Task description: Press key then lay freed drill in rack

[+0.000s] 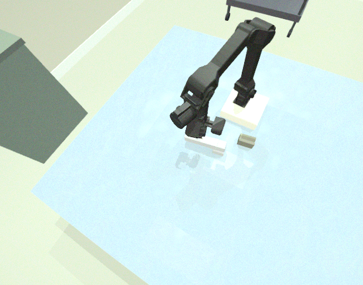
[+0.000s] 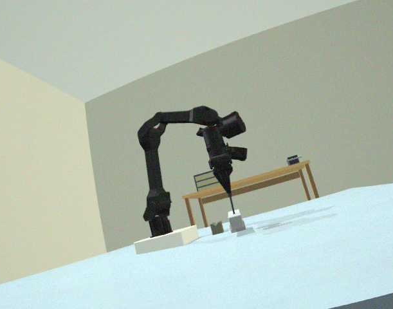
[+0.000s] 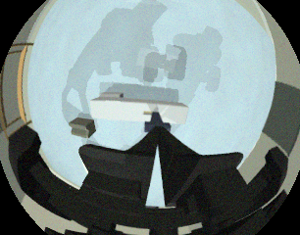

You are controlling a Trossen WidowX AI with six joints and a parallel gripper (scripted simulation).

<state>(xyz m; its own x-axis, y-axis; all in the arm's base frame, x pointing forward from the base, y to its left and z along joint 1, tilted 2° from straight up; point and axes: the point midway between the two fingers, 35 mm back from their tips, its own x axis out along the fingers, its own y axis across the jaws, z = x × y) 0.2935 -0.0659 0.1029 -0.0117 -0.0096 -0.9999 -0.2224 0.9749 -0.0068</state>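
Right now my gripper tip is 3 cm above the small dark key. Also, from my gripper tip: pale drill 2 cm behind, 6 cm to the left, 8 cm below; small grey-brown rack 12 cm behind, 18 cm to the left, 10 cm below.
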